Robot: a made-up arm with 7 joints. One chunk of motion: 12 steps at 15 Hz.
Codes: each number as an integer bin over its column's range. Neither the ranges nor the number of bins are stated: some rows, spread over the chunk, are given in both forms.
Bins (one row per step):
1: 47 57 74 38 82 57
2: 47 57 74 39 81 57
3: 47 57 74 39 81 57
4: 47 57 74 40 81 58
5: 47 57 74 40 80 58
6: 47 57 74 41 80 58
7: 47 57 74 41 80 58
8: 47 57 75 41 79 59
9: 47 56 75 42 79 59
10: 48 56 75 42 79 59
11: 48 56 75 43 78 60
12: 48 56 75 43 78 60
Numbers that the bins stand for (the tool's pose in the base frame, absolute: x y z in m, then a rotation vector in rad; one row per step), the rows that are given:
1: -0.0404 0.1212 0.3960 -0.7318 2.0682 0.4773
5: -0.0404 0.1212 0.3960 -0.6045 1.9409 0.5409
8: -0.0404 0.1212 0.4121 -0.5409 1.8773 0.6045
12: -0.0242 0.1051 0.4121 -0.4136 1.8136 0.6682
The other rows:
2: -0.0404 0.1212 0.3960 -0.6682 2.0045 0.4773
3: -0.0404 0.1212 0.3960 -0.6682 2.0045 0.4773
4: -0.0404 0.1212 0.3960 -0.6045 2.0045 0.5409
6: -0.0404 0.1212 0.3960 -0.5409 1.9409 0.5409
7: -0.0404 0.1212 0.3960 -0.5409 1.9409 0.5409
9: -0.0404 0.1051 0.4121 -0.4773 1.8773 0.6045
10: -0.0242 0.1051 0.4121 -0.4773 1.8773 0.6045
11: -0.0242 0.1051 0.4121 -0.4136 1.8136 0.6682

